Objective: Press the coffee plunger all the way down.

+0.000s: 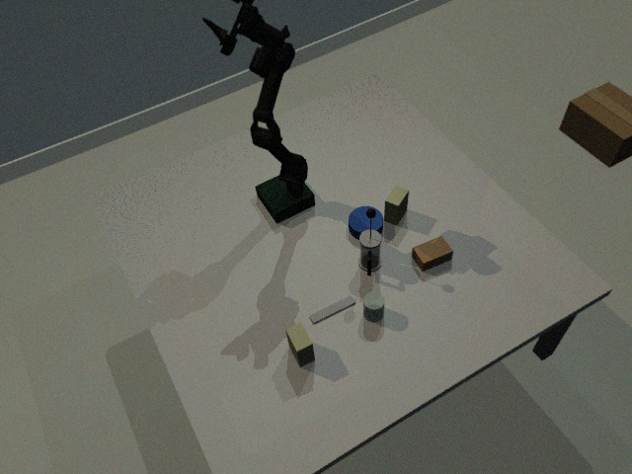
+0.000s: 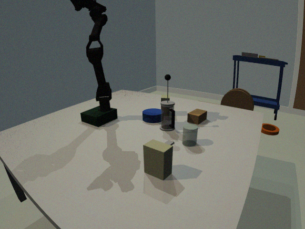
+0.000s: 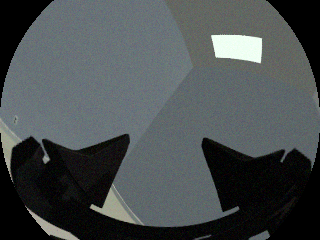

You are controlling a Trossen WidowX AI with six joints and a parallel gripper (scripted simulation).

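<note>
My gripper tip is now 480 mm short of the coffee press, 250 mm to the right of it and 630 mm above it. Also, from my gripper tip: brown box (540 mm ahead, 450 mm to the left, 730 mm below); thin grey bar (580 mm ahead, 70 mm to the left, 750 mm below); blue flat cylinder (330 mm ahead, 310 mm to the left, 730 mm below).
</note>
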